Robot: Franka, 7 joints.
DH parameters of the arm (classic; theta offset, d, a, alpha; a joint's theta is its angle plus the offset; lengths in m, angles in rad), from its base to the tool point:
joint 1: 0 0.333 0 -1.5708
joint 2: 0 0 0 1.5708
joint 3: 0 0.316 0.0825 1.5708
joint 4: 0 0 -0.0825 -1.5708
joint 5: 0 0.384 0 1.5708
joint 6: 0 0 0.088 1.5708
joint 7: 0 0.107 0 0
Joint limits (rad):
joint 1: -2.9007..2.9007
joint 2: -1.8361..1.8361
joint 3: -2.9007..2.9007
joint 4: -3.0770..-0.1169
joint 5: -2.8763..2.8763
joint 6: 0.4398..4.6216
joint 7: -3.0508..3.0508
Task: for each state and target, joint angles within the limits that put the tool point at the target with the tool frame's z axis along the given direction. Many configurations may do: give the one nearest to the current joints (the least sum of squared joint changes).
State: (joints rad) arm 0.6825 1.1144 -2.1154 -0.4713 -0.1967 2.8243 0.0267
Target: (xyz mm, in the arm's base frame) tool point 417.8 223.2 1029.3 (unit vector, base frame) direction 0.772 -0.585 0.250
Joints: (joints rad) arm 1.1458 0.6475 -1.9771 -0.5478 0.0951 2.1866 0.0267
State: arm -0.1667 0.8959 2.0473 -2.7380 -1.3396 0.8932 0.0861
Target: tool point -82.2 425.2 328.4 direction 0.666 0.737 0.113
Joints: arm 0.1135 0.4595 1.8606 -2.6841 -2.2243 1.3823 0.0861
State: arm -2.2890 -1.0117 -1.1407 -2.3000 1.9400 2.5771 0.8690
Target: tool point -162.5 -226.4 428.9 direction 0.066 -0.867 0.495
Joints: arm -1.6787 -1.2212 -0.7494 -3.0556 2.1238 2.3040 0.8690
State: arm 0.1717 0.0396 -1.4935 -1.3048 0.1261 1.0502 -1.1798
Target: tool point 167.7 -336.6 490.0 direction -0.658 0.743 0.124
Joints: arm 0.3661 0.2537 -1.4118 -1.9891 -0.5337 0.4398 -1.1798
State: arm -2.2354 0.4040 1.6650 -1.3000 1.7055 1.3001 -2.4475
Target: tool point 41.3 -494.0 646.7 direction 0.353 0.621 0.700
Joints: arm -2.8992 0.6990 1.5797 -1.8622 1.6469 0.9858 -2.4475
